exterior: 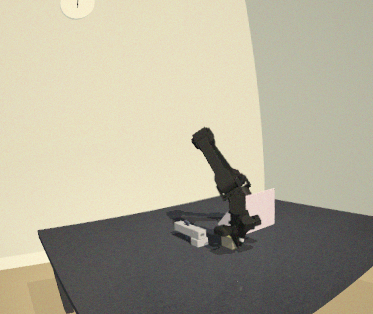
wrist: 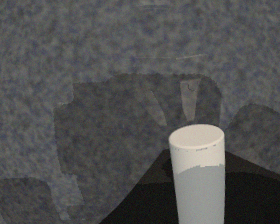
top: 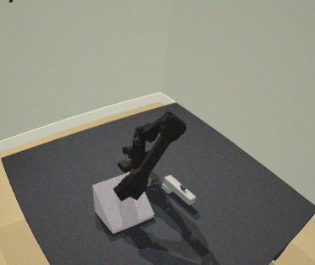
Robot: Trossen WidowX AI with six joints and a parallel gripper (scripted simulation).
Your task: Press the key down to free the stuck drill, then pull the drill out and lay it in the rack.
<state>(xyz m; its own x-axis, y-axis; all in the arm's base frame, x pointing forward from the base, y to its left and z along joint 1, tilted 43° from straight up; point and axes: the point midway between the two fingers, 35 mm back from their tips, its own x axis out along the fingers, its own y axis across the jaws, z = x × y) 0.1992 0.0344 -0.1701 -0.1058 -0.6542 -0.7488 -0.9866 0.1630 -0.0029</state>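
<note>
My gripper tip is now 4 cm to the left of the drill, 3 cm below it and 1 cm past it. The rest, counted from my gripper tip: white block: 23 cm to the right, 5 cm ahead, 3 cm above; then rack: 5 cm to the right, 1 cm behind, 1 cm above; then key: 25 cm to the right, 4 cm ahead, 4 cm above.
</note>
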